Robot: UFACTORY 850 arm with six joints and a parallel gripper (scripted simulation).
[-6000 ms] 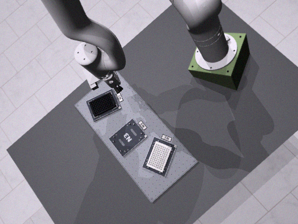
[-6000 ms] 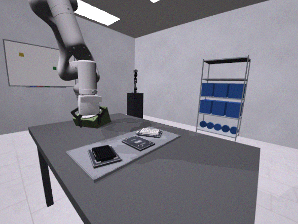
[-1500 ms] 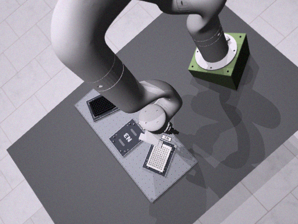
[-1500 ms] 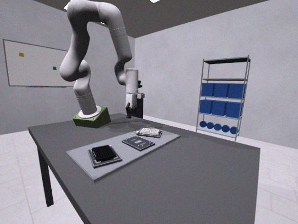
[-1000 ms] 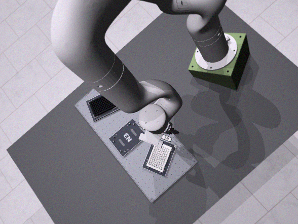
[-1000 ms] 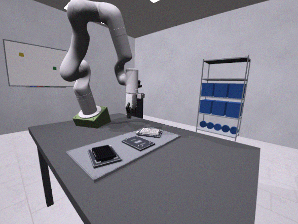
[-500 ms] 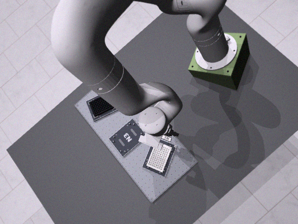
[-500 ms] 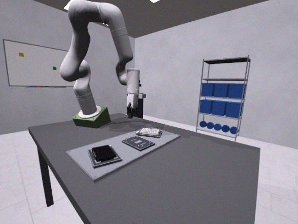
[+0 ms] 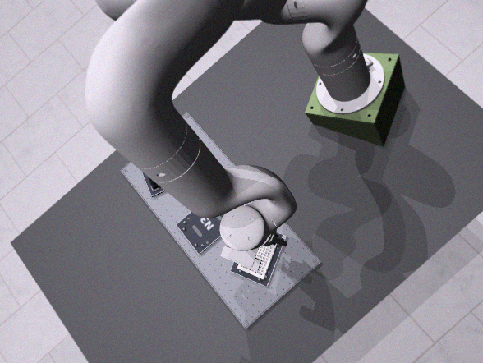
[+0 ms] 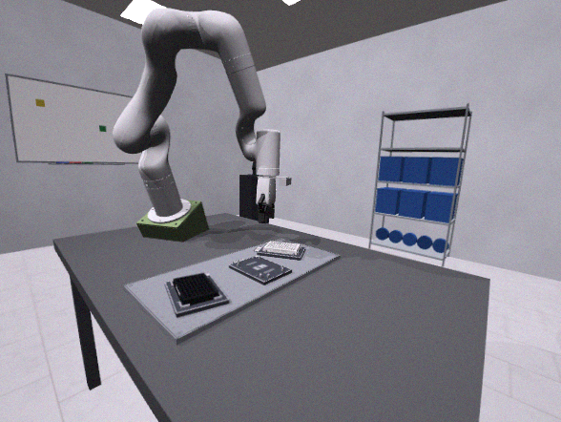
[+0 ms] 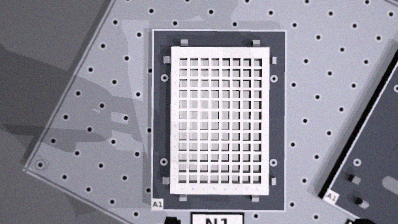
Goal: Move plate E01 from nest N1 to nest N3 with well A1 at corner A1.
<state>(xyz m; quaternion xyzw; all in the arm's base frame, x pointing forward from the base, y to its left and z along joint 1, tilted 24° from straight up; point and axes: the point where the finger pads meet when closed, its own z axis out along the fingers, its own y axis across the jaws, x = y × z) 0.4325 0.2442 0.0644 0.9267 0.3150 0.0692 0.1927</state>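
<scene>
Right now my hand is 11 cm above the white well plate E01, 5 cm to the right of it and 4 cm short of it. The rest, counted from my hand: nest N3: 13 cm below, 12 cm to the right, 12 cm ahead; dark nest N1: 13 cm below, 5 cm to the left, 4 cm ahead; black plate E07: 34 cm to the right, 15 cm ahead, 11 cm below.
</scene>
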